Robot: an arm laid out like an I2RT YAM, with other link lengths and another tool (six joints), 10 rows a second.
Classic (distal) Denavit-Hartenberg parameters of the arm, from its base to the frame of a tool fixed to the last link. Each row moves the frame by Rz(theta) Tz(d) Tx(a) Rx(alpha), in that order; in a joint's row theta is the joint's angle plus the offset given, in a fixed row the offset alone. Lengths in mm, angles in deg.
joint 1: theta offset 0  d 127.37  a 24.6  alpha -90
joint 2: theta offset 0  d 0  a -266.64  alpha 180
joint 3: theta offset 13.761  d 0  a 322.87  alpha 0
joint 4: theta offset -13.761  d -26.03  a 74.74  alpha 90
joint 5: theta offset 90  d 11.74  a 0  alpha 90
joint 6: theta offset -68  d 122.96  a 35.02  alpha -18.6
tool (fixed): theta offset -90  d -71.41  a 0  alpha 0
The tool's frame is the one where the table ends.
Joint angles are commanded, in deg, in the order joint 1, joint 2, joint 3, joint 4, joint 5, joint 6. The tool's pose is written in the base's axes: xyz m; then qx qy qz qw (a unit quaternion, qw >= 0). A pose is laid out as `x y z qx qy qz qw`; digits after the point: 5 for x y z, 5 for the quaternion.
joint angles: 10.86, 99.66, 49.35, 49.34, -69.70, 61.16
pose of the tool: 0.43225 0.15090 0.21090 -0.60040 -0.54857 -0.46986 0.34326
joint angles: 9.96, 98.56, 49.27, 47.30, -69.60, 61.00
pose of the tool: 0.43314 0.14378 0.21424 -0.60925 -0.54165 -0.46736 0.34206
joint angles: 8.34, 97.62, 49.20, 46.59, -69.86, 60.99
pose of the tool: 0.43529 0.13145 0.21922 -0.61486 -0.53474 -0.47243 0.33588
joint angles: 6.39, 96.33, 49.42, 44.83, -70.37, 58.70
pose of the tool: 0.43692 0.11708 0.22778 -0.61462 -0.53496 -0.48473 0.31796
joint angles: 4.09, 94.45, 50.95, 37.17, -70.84, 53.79
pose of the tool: 0.44061 0.10062 0.23867 -0.62456 -0.53368 -0.48496 0.29989
